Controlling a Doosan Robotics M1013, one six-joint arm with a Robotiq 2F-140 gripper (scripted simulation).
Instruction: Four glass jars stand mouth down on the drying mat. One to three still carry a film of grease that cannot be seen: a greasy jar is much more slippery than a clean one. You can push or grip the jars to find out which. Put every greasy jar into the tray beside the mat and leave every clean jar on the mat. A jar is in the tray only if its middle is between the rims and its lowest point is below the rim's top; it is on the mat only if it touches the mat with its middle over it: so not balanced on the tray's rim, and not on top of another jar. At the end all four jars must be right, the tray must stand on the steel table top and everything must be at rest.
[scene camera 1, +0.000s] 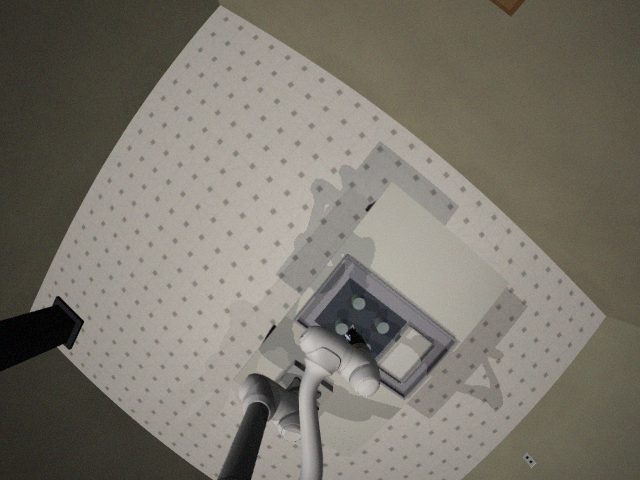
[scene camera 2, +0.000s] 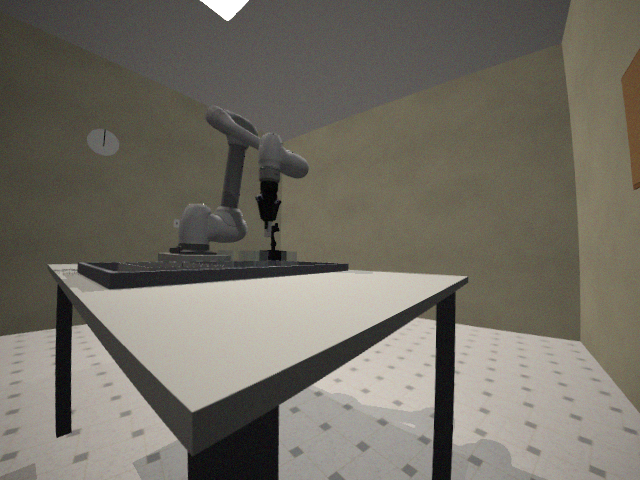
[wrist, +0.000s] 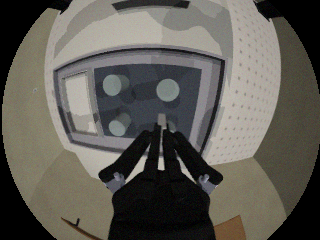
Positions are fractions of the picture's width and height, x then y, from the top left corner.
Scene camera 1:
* tray: 0.63, 0.74
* dark drying mat: 0.53, 0.64
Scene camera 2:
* gripper: 0.42, 0.49
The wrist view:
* gripper: 0.50, 0.49
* tray: 0.25, 0.45
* dark drying mat: 0.44, 0.42
